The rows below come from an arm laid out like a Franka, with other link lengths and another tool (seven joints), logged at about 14 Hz.
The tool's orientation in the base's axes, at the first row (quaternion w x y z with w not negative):
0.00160 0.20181 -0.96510 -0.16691
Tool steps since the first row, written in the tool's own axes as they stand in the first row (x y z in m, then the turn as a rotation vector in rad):
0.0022 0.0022 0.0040 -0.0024 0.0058 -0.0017
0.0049 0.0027 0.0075 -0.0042 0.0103 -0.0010
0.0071 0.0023 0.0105 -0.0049 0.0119 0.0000
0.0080 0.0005 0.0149 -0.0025 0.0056 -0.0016
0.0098 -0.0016 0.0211 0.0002 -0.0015 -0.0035
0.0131 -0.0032 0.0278 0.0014 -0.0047 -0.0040
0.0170 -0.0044 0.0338 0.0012 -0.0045 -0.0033
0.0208 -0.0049 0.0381 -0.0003 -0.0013 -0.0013
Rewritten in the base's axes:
-0.0032 0.0023 -0.0032 0.0001 0.0054 0.0036
-0.0061 0.0028 -0.0065 -0.0001 0.0102 0.0045
-0.0082 0.0026 -0.0096 -0.0001 0.0122 0.0042
-0.0086 0.0021 -0.0144 0.0002 0.0053 0.0035
-0.0099 0.0016 -0.0211 0.0006 -0.0025 0.0028
-0.0127 0.0011 -0.0281 0.0008 -0.0059 0.0022
-0.0163 0.0004 -0.0344 0.0009 -0.0054 0.0016
-0.0199 -0.0001 -0.0389 0.0009 -0.0014 0.0008

